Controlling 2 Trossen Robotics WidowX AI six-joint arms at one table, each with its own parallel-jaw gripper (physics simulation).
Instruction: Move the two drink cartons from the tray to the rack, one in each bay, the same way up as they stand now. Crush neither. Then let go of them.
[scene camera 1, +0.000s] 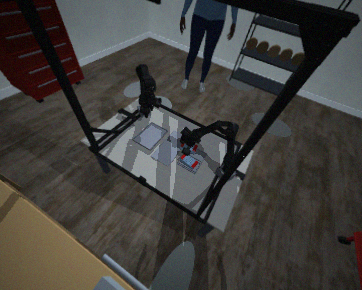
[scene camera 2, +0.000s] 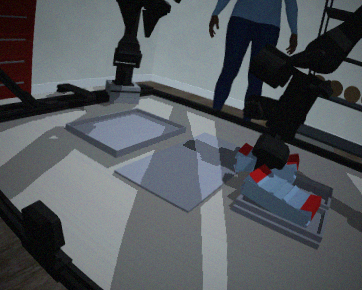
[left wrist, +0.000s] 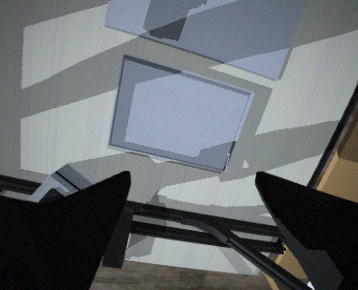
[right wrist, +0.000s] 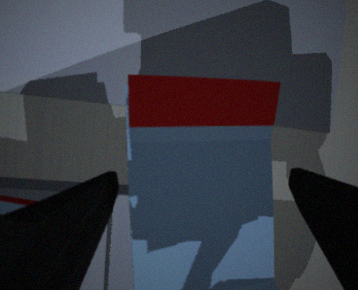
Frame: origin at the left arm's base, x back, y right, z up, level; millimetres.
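Seen in the pictures: left gripper, between the fingertips: (scene camera 1: 149, 114) (scene camera 2: 138, 35) (left wrist: 193, 177); right gripper, between the fingertips: (scene camera 1: 187, 146) (scene camera 2: 260, 161) (right wrist: 202, 178); left arm's base, origin of its link: (scene camera 2: 122, 83).
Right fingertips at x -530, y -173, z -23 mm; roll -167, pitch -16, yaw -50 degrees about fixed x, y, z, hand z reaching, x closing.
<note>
Offsets run from my right fingertips to a thing's top centre.
The near blue carton with red ends @[dx -128, dy +56, dz +28 mm] (scene camera 1: 190, 161) (scene camera 2: 280, 192) lies tilted in the near bay of the grey two-bay rack @[dx -108, dy +1, dz -12 mm] (scene camera 2: 275, 227), its left end raised. The far carton @[dx -14, dy -8, dz +34 mm] (scene camera 2: 244, 162) (right wrist: 200, 102) is at the far bay, its left end sticking out past the rack; its lower part is hidden. My right gripper (scene camera 1: 186, 150) (scene camera 2: 272, 159) (right wrist: 202, 178) is open around the far carton, with a gap on both sides in its wrist view. My left gripper (scene camera 1: 145, 113) (scene camera 2: 150, 32) (left wrist: 193, 177) is open and empty, high beyond the shallow tray @[dx +238, dy +219, dz -16 mm] (scene camera 1: 150, 136) (scene camera 2: 130, 130) (left wrist: 185, 115), which holds no carton.
A flat grey-blue panel (scene camera 1: 165, 154) (scene camera 2: 170, 175) (left wrist: 225, 30) lies between tray and rack. Black frame rails run along the table edges, with posts rising at the corners. A person (scene camera 1: 204, 45) (scene camera 2: 247, 55) stands behind the table. Dark shadows cross the panel and table.
</note>
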